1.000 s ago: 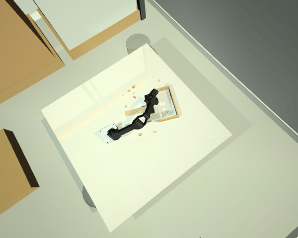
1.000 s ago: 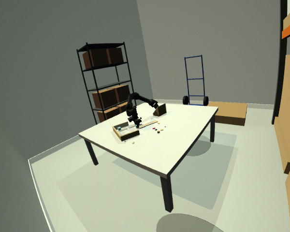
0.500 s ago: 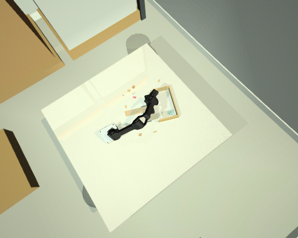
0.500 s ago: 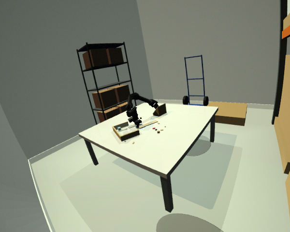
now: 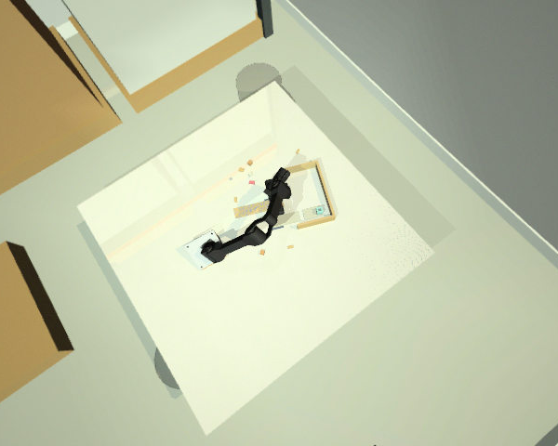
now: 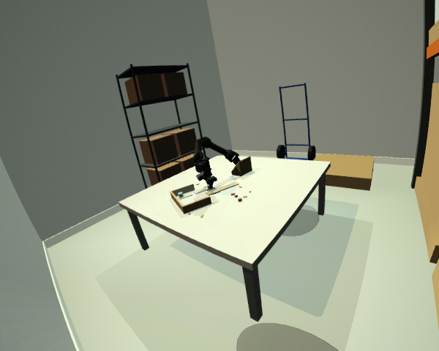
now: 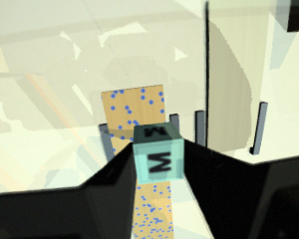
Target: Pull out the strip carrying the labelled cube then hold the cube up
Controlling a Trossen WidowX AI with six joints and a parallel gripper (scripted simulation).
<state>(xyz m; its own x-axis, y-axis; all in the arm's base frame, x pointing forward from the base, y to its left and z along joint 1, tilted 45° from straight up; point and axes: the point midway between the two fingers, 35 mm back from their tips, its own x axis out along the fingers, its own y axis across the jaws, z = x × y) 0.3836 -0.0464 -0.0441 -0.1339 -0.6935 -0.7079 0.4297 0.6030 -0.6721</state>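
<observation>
Right now my gripper tip is 9 cm to the left of the pale strip and 3 cm above it.
</observation>
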